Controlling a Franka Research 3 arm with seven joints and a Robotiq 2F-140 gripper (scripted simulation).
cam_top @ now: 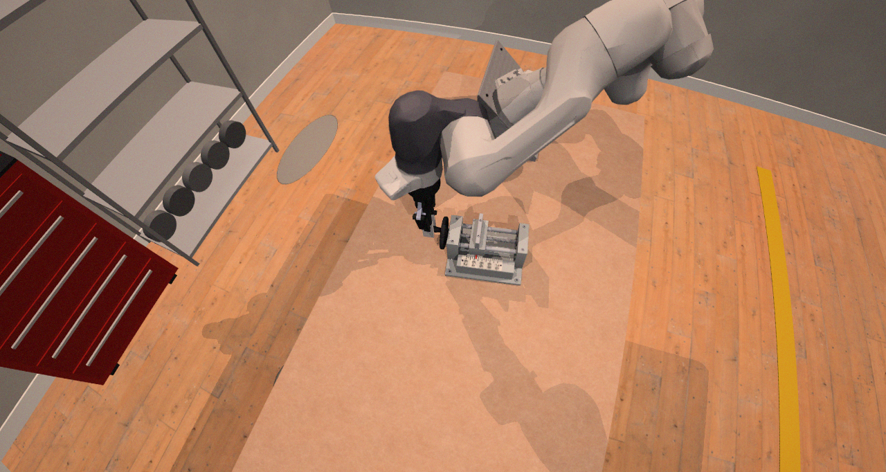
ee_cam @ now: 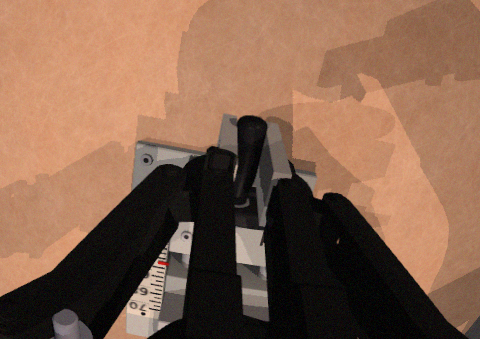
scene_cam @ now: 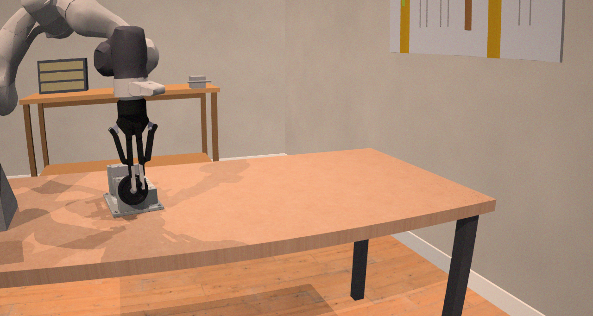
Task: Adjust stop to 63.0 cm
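The sliding stop lies 3 cm behind my hand, 12 cm to the left of it and 3 cm below it. From my hand the other things lie so: black handwheel (1 cm behind, 2 cm to the left, 2 cm below).
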